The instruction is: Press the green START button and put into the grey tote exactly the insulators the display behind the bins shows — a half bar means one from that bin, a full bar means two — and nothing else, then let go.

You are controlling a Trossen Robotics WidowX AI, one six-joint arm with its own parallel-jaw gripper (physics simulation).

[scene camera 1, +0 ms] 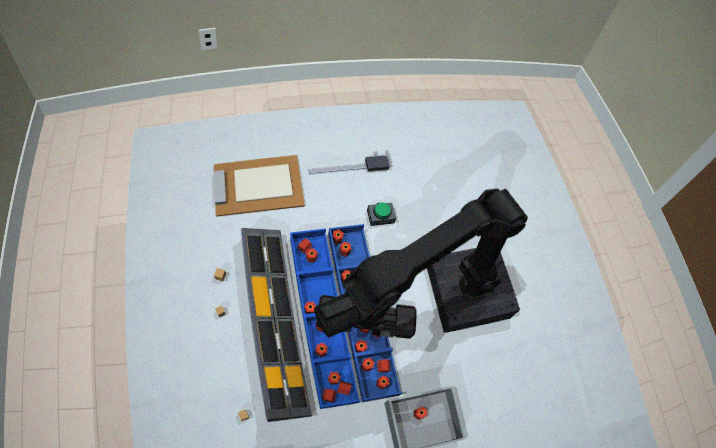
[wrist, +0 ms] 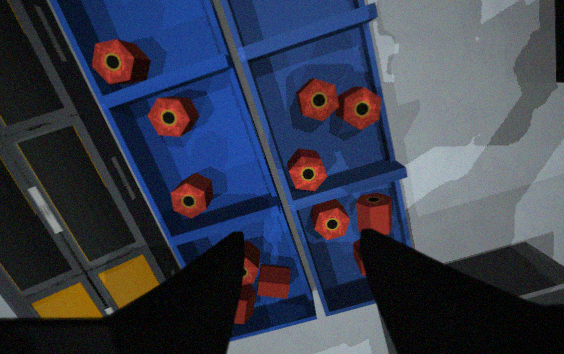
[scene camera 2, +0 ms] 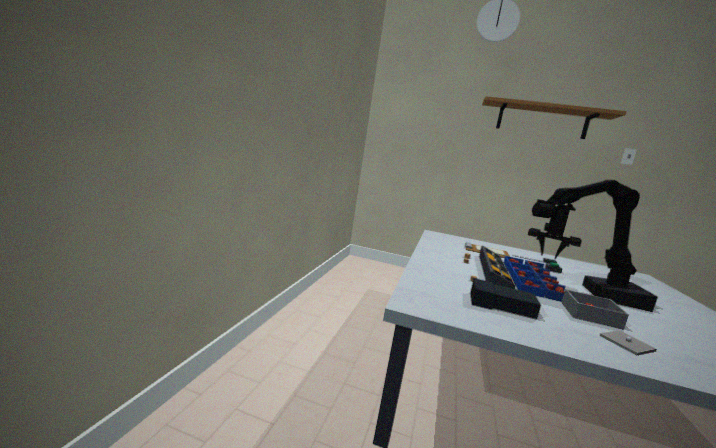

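My gripper [scene camera 2: 549,255] [wrist: 302,241] is partly open and empty, high above the blue bins [scene camera 1: 316,285] [wrist: 165,81]. Its fingertips are hidden under the arm in scene camera 1. In the wrist view they hang over the end bins and partly hide red insulators there. The grey tote [scene camera 1: 460,412] [scene camera 2: 596,314] holds one red insulator [scene camera 1: 420,412]. The display [scene camera 1: 287,414] [scene camera 2: 493,264] shows a full orange bar in the outer column's second cell and half bars in both cells of the fourth row; the other cells are dark. The green START button [scene camera 1: 382,210] stands near the bins' far end.
A clipboard [scene camera 1: 264,182] and a caliper [scene camera 1: 377,162] lie beyond the bins. Three small wooden cubes, one of them a near cube [scene camera 1: 243,414], lie behind the display. A black box [scene camera 2: 505,300] and a flat grey plate [scene camera 2: 628,343] are near the table's front edge.
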